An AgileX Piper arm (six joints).
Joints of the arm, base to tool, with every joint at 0 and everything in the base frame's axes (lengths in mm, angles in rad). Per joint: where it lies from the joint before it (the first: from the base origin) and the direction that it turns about. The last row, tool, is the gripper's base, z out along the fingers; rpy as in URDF.
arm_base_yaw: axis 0 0 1 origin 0.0 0.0 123.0
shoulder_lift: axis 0 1 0 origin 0.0 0.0 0.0
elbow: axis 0 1 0 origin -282.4 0.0 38.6
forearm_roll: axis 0.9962 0 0.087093 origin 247.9 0.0 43.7
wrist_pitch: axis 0 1 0 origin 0.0 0.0 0.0
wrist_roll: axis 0.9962 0 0.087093 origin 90.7 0.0 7.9
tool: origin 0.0 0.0 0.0 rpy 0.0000 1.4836 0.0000
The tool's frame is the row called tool.
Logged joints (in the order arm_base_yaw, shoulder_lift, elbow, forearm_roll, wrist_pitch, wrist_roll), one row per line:
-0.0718, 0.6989, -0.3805, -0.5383, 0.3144, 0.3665
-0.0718, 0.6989, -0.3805, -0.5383, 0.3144, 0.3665
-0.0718, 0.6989, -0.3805, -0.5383, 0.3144, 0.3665
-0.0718, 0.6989, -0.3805, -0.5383, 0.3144, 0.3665
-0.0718, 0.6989, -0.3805, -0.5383, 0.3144, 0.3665
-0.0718, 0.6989, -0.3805, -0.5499, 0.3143, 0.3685
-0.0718, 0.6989, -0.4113, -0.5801, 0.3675, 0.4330
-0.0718, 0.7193, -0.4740, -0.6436, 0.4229, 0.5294
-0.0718, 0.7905, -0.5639, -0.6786, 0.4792, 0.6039
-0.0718, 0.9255, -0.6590, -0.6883, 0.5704, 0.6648
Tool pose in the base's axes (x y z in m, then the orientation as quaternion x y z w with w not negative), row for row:
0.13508, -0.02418, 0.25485, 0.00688, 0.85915, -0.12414, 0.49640
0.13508, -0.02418, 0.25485, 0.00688, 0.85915, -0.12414, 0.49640
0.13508, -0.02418, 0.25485, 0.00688, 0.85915, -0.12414, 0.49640
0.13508, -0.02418, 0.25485, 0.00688, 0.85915, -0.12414, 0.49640
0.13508, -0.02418, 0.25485, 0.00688, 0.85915, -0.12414, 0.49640
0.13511, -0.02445, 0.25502, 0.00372, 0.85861, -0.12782, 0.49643
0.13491, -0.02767, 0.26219, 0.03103, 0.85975, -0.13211, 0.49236
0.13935, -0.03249, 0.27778, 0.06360, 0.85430, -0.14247, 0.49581
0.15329, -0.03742, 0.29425, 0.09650, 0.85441, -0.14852, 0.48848
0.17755, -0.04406, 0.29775, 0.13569, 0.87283, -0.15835, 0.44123
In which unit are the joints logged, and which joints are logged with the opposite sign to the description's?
The joints are logged in radians. Opposite sign: none.
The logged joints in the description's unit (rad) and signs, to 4 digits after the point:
-0.0718, 0.6989, -0.3805, -0.5383, 0.3144, 0.3665
-0.0718, 0.6989, -0.3805, -0.5383, 0.3144, 0.3665
-0.0718, 0.6989, -0.3805, -0.5383, 0.3144, 0.3665
-0.0718, 0.6989, -0.3805, -0.5383, 0.3144, 0.3665
-0.0718, 0.6989, -0.3805, -0.5383, 0.3144, 0.3665
-0.0718, 0.6989, -0.3805, -0.5499, 0.3143, 0.3685
-0.0718, 0.6989, -0.4113, -0.5801, 0.3675, 0.4330
-0.0718, 0.7193, -0.4740, -0.6436, 0.4229, 0.5294
-0.0718, 0.7905, -0.5639, -0.6786, 0.4792, 0.6039
-0.0718, 0.9255, -0.6590, -0.6883, 0.5704, 0.6648

